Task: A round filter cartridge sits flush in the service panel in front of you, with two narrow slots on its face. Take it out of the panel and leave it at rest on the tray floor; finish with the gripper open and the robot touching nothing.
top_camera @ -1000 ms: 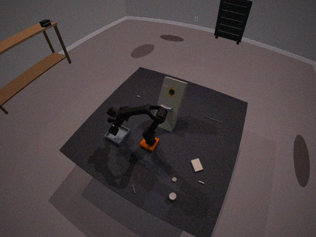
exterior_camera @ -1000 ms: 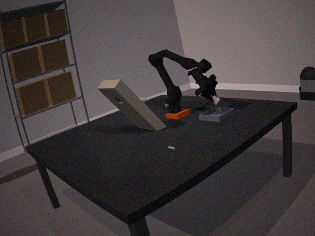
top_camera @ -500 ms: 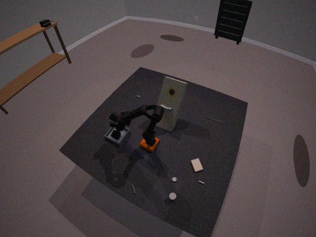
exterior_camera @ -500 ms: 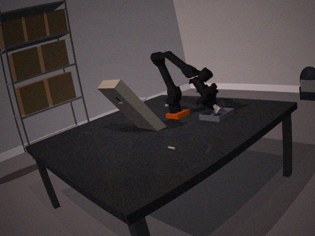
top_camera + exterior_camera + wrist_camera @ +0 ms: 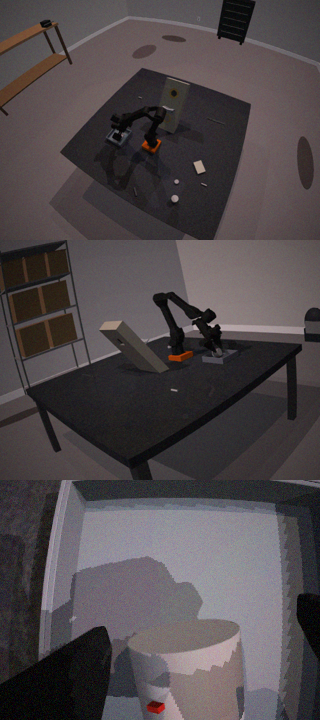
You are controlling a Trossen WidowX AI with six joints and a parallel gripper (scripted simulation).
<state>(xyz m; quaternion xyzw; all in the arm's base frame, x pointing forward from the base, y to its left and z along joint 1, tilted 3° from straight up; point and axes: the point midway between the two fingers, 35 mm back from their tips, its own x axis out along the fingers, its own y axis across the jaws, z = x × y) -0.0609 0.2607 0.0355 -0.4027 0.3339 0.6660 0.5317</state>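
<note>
The grey round filter cartridge lies 3 cm to the right of my gripper tip, 1 cm below it and 1 cm behind it. The rest, counted from my gripper tip: ledge 32 cm ahead, 27 cm to the right, 10 cm above; then beige service panel 37 cm ahead, 27 cm to the right, 12 cm above; then grey tray 4 cm below.
</note>
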